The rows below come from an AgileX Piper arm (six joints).
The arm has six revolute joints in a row. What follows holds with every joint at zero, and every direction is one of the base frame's. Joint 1 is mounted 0.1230 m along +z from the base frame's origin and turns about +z. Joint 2 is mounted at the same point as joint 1 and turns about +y. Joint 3 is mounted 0.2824 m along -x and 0.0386 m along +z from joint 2 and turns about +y. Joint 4 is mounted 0.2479 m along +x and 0.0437 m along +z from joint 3 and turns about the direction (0.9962, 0, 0.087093). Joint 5 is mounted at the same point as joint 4 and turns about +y. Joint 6 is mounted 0.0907 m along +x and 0.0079 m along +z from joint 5 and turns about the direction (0.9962, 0, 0.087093). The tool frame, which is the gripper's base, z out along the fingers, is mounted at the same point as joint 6; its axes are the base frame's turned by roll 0.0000, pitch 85.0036 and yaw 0.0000 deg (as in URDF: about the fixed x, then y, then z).
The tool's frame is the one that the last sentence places.
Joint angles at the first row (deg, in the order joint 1, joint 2, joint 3, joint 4, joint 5, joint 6):
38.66, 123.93, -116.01, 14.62, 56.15, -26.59
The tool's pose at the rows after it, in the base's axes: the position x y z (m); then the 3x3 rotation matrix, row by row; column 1 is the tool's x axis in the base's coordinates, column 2 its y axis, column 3 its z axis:
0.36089 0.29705 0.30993; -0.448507 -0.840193 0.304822; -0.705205 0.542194 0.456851; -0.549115 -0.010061 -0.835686
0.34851 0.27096 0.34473; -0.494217 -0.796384 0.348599; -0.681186 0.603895 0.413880; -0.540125 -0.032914 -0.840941
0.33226 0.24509 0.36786; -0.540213 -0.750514 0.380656; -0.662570 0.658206 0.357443; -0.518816 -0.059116 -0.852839
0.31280 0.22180 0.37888; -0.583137 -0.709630 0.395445; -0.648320 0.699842 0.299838; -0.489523 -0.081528 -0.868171
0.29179 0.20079 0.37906; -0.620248 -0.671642 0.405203; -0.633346 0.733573 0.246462; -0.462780 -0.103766 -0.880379
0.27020 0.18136 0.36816; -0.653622 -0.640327 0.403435; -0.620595 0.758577 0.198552; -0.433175 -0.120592 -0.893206
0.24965 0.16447 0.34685; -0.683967 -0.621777 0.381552; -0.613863 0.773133 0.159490; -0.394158 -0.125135 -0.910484
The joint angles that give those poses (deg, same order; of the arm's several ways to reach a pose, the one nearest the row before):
37.48, 118.96, -116.87, 11.62, 61.52, -22.54
36.37, 113.42, -115.94, 7.98, 65.69, -18.23
35.53, 107.69, -112.71, 4.28, 68.82, -14.60
35.10, 101.80, -107.09, 1.09, 70.56, -11.62
34.98, 95.69, -99.26, -1.85, 70.31, -8.78
34.97, 89.69, -89.73, -4.22, 68.64, -6.18
34.90, 84.49, -79.50, -5.49, 66.16, -4.23

